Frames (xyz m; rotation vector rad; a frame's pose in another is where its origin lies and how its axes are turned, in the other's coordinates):
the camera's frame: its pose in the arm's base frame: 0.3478 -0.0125 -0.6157 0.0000 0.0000 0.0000
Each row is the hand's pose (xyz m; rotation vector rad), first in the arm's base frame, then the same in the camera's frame.
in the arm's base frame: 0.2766 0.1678 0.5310 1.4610 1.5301 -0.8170
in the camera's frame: -0.0712 0.1803 1.1467 1.4610 1.5301 -0.8170
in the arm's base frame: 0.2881 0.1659 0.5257 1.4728 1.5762 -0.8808
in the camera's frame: -0.0597 0.1784 1.1414 1.4728 1.5762 -0.8808
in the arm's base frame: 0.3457 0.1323 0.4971 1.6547 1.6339 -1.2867
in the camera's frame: -0.0021 0.1448 1.1128 1.6547 1.6339 -1.2867
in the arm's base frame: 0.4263 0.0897 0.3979 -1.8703 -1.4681 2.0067
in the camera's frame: 0.0785 0.1022 1.0136 -1.8703 -1.4681 2.0067
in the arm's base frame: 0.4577 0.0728 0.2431 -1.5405 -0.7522 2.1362
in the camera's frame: 0.1099 0.0853 0.8588 -1.5405 -0.7522 2.1362
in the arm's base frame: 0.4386 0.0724 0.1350 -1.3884 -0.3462 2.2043
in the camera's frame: 0.0908 0.0849 0.7507 -1.3884 -0.3462 2.2043
